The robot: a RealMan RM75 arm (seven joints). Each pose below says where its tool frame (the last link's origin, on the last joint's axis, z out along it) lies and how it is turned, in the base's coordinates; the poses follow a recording.
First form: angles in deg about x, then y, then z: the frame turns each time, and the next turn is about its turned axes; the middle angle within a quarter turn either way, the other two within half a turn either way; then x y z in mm.
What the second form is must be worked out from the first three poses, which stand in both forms.
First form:
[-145.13, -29.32, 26.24, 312, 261, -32]
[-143.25, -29.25, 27.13, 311, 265, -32]
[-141.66, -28.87, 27.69, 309, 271, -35]
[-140.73, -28.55, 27.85, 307, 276, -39]
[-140.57, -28.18, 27.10, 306, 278, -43]
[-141.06, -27.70, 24.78, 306, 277, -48]
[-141.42, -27.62, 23.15, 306, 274, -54]
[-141.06, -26.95, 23.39, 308, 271, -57]
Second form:
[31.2, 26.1, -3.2, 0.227, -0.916, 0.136, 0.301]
[31.1, 26.5, -3.2, 0.240, -0.911, 0.138, 0.304]
[30.9, 27.1, -3.5, 0.252, -0.908, 0.139, 0.305]
[30.7, 27.6, -3.9, 0.260, -0.906, 0.139, 0.304]
[30.6, 27.8, -4.3, 0.264, -0.907, 0.134, 0.299]
[30.6, 27.7, -4.8, 0.268, -0.911, 0.118, 0.290]
[30.6, 27.4, -5.4, 0.269, -0.914, 0.107, 0.285]
[30.8, 27.1, -5.7, 0.273, -0.914, 0.110, 0.281]

